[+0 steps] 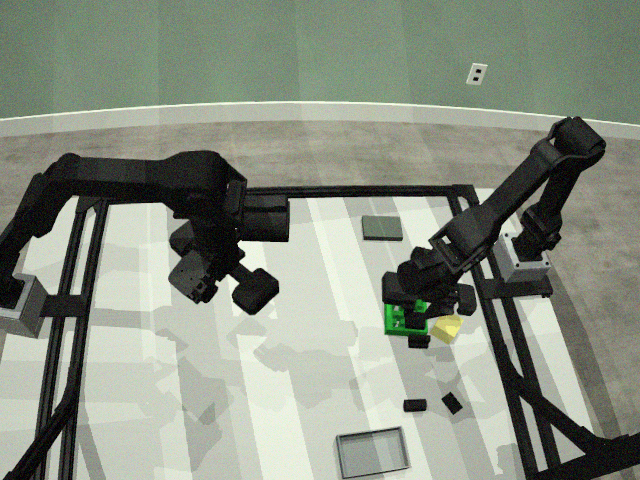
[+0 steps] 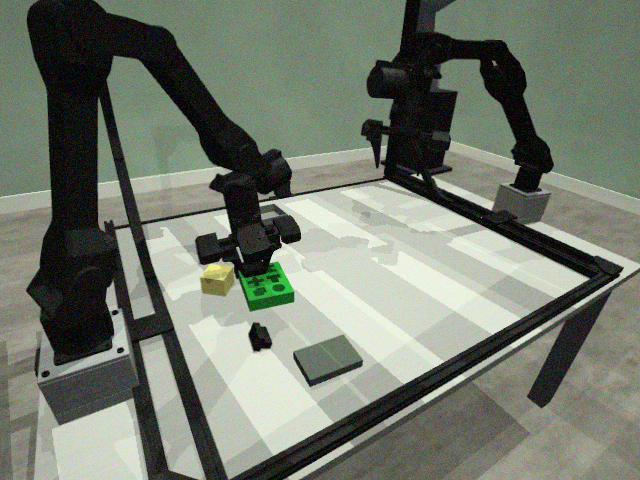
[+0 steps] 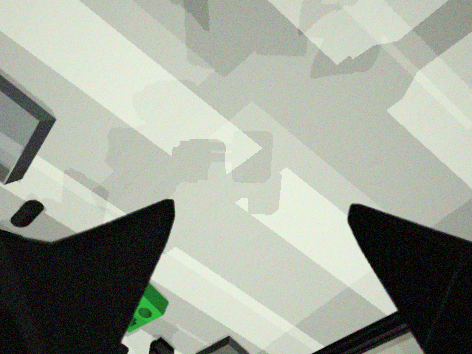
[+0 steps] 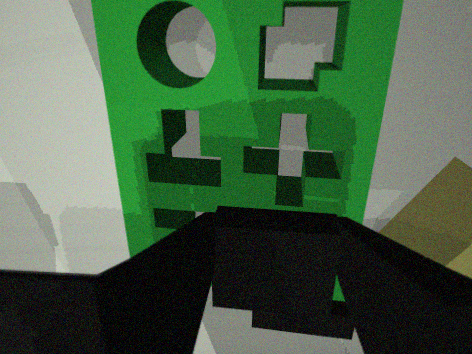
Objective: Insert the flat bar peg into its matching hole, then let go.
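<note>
The green board (image 1: 392, 332) (image 2: 271, 299) (image 3: 159, 301) (image 4: 232, 55) lies on the table with round, notched-square, T-shaped, cross-shaped and partly hidden holes. My right gripper (image 1: 416, 316) (image 2: 254, 269) (image 4: 274, 227) is shut on the black flat bar peg (image 4: 275, 260), over the end of the board away from the round hole. The peg and fingers cover part of the board there. Whether the peg's lower edge is in a hole cannot be told. My left gripper (image 1: 226, 285) (image 2: 404, 178) (image 3: 260, 209) is open and empty, high above the table, far from the board.
A yellow block (image 1: 447, 328) (image 2: 217, 279) (image 4: 425, 215) lies close beside the board. Loose black pegs (image 1: 418, 341) (image 1: 415, 405) (image 1: 451, 402) (image 2: 260, 336) lie around it. A grey slab (image 1: 382, 228) (image 2: 328, 359) and a grey tray (image 1: 338, 454) (image 3: 40, 145) lie at opposite sides.
</note>
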